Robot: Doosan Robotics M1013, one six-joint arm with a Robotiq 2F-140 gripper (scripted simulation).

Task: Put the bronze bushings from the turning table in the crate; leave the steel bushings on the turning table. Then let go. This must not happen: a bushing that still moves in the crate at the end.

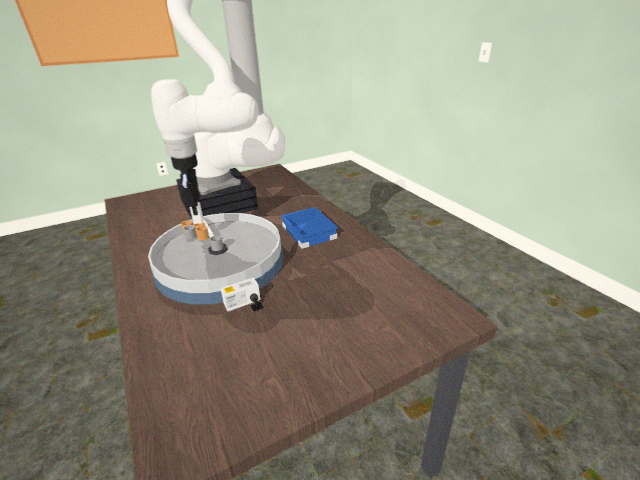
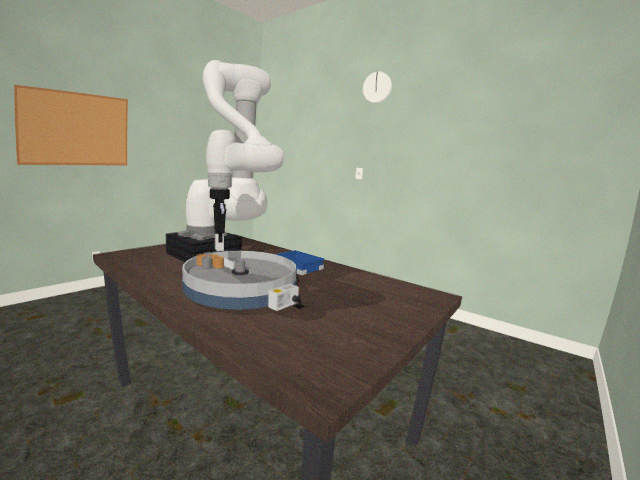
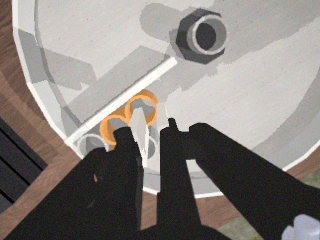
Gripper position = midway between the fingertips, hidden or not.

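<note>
A round grey turning table appears at (image 1: 248,244), (image 2: 256,270) and (image 3: 253,91). A blue crate (image 1: 308,227) and a steel bushing (image 3: 221,28) are also visible. The gripper is seen at (image 2: 219,249) and (image 3: 152,118).
</note>
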